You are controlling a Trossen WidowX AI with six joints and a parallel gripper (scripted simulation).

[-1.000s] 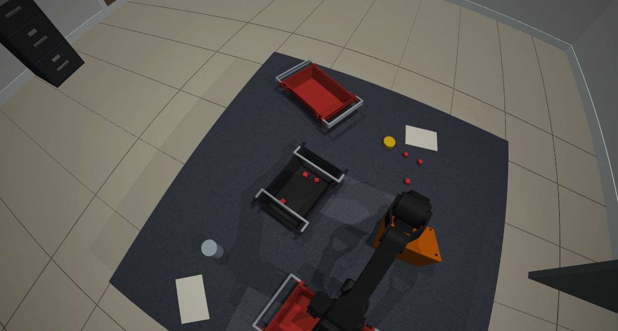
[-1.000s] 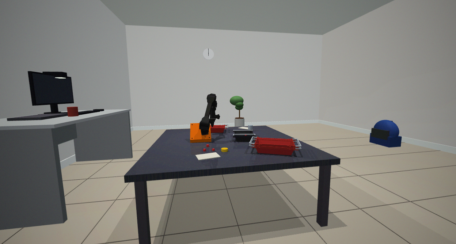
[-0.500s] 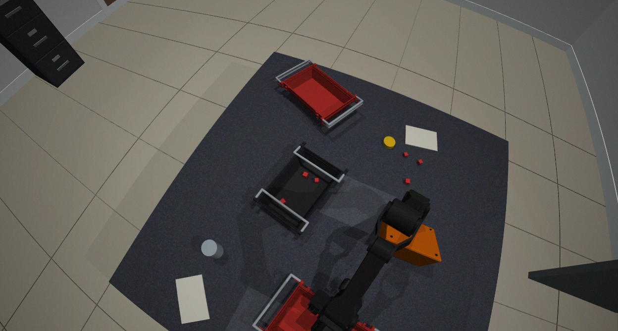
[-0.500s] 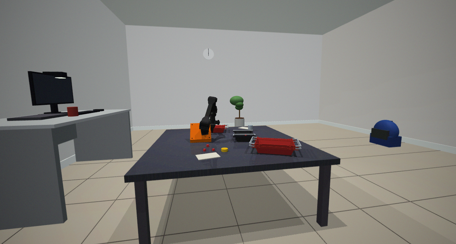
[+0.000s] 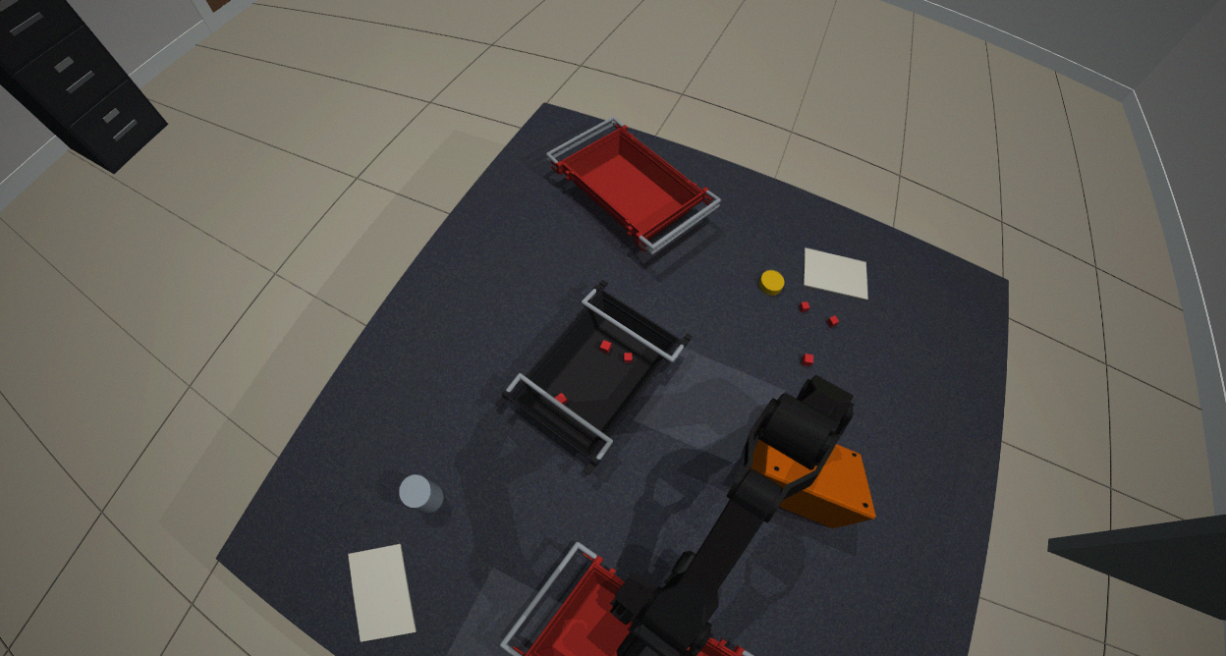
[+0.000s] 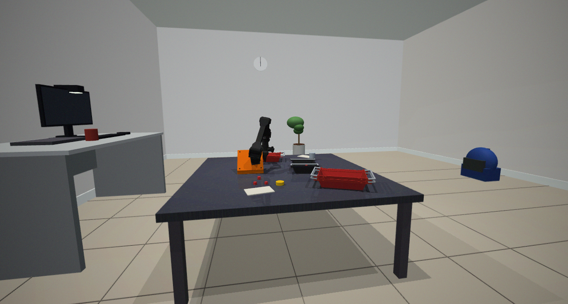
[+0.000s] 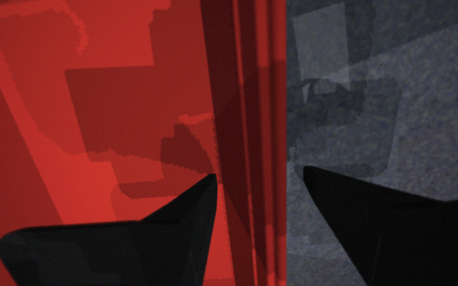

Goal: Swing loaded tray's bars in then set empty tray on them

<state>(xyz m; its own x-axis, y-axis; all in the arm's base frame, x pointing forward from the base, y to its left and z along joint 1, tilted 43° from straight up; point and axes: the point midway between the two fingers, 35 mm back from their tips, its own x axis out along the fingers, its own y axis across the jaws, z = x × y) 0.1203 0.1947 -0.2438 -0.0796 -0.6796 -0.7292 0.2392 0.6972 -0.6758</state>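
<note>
Right now my gripper tip is 2 cm short of the red tray, 9 cm to the right of it and 3 cm below it. The rest, counted from my gripper tip: yellow disc 1 cm behind, 66 cm to the right; then grey cylinder 44 cm ahead, 2 cm to the right, 2 cm above.
</note>
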